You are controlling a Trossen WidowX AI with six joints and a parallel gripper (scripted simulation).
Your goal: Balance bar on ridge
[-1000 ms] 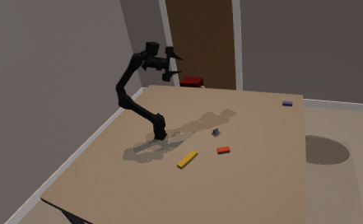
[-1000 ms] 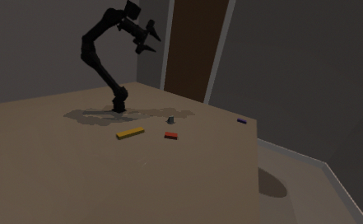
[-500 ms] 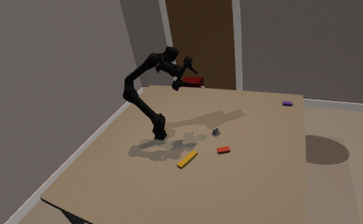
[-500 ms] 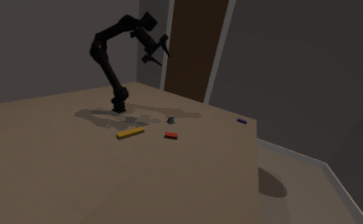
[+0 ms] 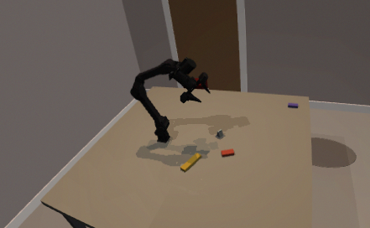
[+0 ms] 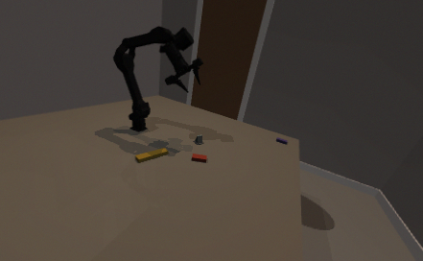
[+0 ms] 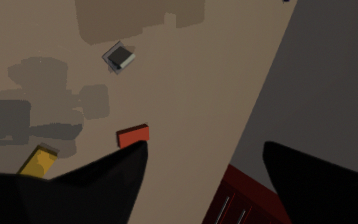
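The yellow bar is 28 cm below my gripper tip, 21 cm to the right of it and 4 cm behind it. Round my gripper tip: red block: 28 cm below, 13 cm ahead, 10 cm to the right; then small purple block: 45 cm ahead, 44 cm to the left, 28 cm below.
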